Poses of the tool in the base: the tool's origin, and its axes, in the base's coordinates. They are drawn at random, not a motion.
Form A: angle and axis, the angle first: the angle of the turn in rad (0 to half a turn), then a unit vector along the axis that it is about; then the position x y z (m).
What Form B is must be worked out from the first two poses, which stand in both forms.
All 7 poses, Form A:
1: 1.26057, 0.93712, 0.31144, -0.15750, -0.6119, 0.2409, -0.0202
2: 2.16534, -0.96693, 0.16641, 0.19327, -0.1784, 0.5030, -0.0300
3: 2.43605, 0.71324, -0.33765, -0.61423, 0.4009, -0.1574, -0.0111
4: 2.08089, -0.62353, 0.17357, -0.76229, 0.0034, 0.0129, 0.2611
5: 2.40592, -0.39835, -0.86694, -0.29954, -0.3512, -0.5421, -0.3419
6: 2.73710, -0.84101, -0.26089, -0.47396, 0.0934, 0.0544, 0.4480
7: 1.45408, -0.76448, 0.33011, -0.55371, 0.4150, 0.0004, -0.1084
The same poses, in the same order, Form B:
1: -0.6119, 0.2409, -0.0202, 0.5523, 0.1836, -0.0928, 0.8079
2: -0.1784, 0.5030, -0.0300, -0.8540, 0.1470, 0.1707, 0.4690
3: 0.4009, -0.1574, -0.0111, 0.6693, -0.3169, -0.5764, 0.3455
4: 0.0034, 0.0129, 0.2611, -0.5379, 0.1497, -0.6576, 0.5058
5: -0.3512, -0.5421, -0.3419, -0.3717, -0.8090, -0.2795, 0.3596
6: 0.0934, 0.0544, 0.4480, -0.8239, -0.2556, -0.4643, 0.2009
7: 0.4150, 0.0004, -0.1084, -0.5081, 0.2194, -0.3680, 0.7471
